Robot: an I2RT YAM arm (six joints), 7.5 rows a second.
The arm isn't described. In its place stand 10 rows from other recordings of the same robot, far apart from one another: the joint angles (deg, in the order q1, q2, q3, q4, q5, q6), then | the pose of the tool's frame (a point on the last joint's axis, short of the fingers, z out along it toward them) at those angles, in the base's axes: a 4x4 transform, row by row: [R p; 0 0 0 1], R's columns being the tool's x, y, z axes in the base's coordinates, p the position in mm.
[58.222 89.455 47.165 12.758 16.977 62.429] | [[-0.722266 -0.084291 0.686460 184.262], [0.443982 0.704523 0.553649 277.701], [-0.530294 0.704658 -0.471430 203.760], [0 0 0 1]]
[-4.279 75.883 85.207 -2.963 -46.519 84.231] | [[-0.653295 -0.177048 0.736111 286.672], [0.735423 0.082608 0.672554 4.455], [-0.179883 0.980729 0.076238 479.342], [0 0 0 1]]
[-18.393 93.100 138.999 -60.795 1.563 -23.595] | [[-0.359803 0.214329 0.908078 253.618], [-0.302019 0.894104 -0.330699 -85.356], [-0.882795 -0.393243 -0.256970 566.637], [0 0 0 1]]
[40.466 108.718 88.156 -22.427 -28.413 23.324] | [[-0.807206 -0.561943 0.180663 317.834], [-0.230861 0.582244 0.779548 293.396], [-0.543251 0.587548 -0.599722 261.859], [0 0 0 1]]
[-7.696 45.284 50.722 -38.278 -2.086 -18.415] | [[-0.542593 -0.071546 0.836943 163.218], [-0.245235 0.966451 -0.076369 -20.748], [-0.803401 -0.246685 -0.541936 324.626], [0 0 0 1]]
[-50.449 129.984 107.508 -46.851 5.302 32.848] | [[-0.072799 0.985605 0.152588 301.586], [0.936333 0.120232 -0.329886 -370.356], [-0.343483 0.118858 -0.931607 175.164], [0 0 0 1]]
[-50.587 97.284 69.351 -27.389 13.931 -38.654] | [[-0.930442 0.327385 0.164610 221.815], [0.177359 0.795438 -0.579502 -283.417], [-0.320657 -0.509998 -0.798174 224.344], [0 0 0 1]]
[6.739 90.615 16.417 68.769 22.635 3.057] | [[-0.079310 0.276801 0.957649 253.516], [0.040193 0.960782 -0.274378 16.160], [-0.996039 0.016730 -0.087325 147.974], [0 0 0 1]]
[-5.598 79.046 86.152 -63.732 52.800 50.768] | [[-0.142179 0.956881 0.253305 254.080], [0.484497 0.290429 -0.825175 -53.396], [-0.863161 0.005403 -0.504899 382.767], [0 0 0 1]]
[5.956 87.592 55.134 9.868 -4.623 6.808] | [[-0.400401 -0.130899 0.906942 346.738], [0.077025 0.981434 0.175656 39.060], [-0.913097 0.140190 -0.382884 254.352], [0 0 0 1]]
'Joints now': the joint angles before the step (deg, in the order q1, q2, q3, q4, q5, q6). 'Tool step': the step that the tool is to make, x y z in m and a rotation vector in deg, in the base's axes. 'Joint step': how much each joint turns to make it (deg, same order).
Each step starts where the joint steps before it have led.
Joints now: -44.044 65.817 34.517 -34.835 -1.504 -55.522
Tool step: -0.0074 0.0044 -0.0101 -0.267 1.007 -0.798
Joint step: -0.419 -1.191 -2.958 1.232 0.971 -0.011
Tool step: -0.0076 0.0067 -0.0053 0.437 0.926 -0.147
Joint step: -0.109 -1.996 -2.115 -0.848 0.326 -0.096
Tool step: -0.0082 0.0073 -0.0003 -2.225 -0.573 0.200
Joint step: 0.027 -4.253 -2.373 0.093 1.018 -0.628
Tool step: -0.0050 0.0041 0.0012 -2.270 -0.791 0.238
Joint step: -0.021 -3.230 -1.437 0.378 0.849 -0.690
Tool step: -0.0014 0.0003 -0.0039 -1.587 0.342 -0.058
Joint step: 0.002 -0.450 -1.280 1.722 1.249 -0.568
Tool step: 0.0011 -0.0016 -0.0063 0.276 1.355 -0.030
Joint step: 0.023 1.880 -0.560 1.297 0.697 -0.294
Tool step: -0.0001 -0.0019 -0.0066 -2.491 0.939 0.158
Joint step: -0.048 0.725 -1.583 3.491 2.078 -1.287
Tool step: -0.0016 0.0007 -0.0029 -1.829 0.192 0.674
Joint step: -0.015 -0.746 -1.292 1.832 0.944 -1.292
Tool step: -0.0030 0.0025 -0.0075 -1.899 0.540 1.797
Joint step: 0.025 -0.834 -2.449 2.856 0.641 -2.411
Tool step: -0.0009 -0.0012 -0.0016 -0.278 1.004 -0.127
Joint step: -0.395 0.567 -0.105 0.245 0.652 -0.687
